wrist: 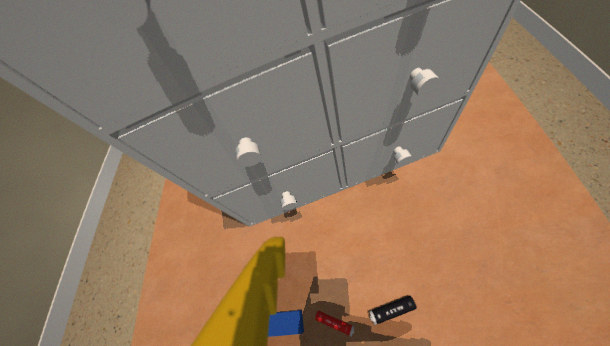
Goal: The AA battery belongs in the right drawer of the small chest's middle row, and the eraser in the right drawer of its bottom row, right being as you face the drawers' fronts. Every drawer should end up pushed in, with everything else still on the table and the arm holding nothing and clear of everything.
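Places are measured from the arm's base along level axes (x ahead, y left, z up), in metres.
Pixels of known places: hand, tool point: (284, 251).
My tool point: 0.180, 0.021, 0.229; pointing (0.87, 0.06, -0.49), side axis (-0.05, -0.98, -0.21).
Note:
For each thing: its top centre in the pictures, then the offset to it from my tool point, as dx, dy, dz. "spot": a spot on its surface instead. Level surfaces: height alone.
- grey chest, surface spot: (319, 41) spot: +0.115, -0.024, -0.009
- bottom-row right drawer, top centre: (368, 76) +0.210, -0.078, -0.124
- black battery, top centre: (392, 310) -0.038, -0.050, -0.215
- smaller red battery, top centre: (334, 323) -0.045, +0.015, -0.219
- blue block, top centre: (273, 324) -0.041, +0.084, -0.216
- middle-row left knob, surface spot: (247, 148) spot: +0.086, +0.041, -0.055
- bottom-row left knob, surface spot: (288, 200) spot: +0.086, +0.042, -0.165
- orange mat, surface height: dz -0.229
The grey chest (319, 41) fills the upper part of the wrist view. Its middle-row right drawer (372, 85) and bottom-row right drawer (370, 156) look flush, each with a white knob. A black battery (392, 309) lies on the orange mat at the lower right. A smaller red battery (334, 322) lies to its left. I cannot read which is the AA. A blue block (286, 323), possibly the eraser, is partly hidden by the yellow jaw. My gripper (278, 247) is fully open and empty, in front of the chest; its moving jaw is out of the picture.
The middle-row left knob (247, 148) and bottom-row left knob (288, 200) stick out from the chest's front. The upper drawers run out of view at the top. The orange mat (475, 225) extends in front and to the right, with speckled floor beyond its edges.

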